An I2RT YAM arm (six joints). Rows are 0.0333 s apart.
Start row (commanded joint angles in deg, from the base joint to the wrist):
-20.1 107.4 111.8 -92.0 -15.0 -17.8
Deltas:
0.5 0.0 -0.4 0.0 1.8 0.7
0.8 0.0 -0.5 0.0 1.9 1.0
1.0 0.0 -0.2 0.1 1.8 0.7
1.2 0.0 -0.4 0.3 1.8 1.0
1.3 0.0 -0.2 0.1 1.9 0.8
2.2 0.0 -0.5 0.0 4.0 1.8
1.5 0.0 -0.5 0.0 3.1 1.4
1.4 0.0 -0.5 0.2 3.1 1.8
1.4 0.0 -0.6 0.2 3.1 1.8
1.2 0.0 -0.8 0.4 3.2 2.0
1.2 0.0 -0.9 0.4 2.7 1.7
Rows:
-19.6 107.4 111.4 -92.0 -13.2 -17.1
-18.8 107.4 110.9 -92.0 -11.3 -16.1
-17.8 107.4 110.7 -91.9 -9.5 -15.4
-16.6 107.4 110.3 -91.6 -7.7 -14.4
-15.3 107.4 110.1 -91.5 -5.8 -13.6
-13.1 107.4 109.6 -91.5 -1.8 -11.8
-11.6 107.4 109.1 -91.5 1.3 -10.4
-10.2 107.4 108.6 -91.3 4.4 -8.6
-8.8 107.4 108.0 -91.1 7.5 -6.8
-7.6 107.4 107.2 -90.7 10.7 -4.8
-6.4 107.4 106.3 -90.3 13.4 -3.1

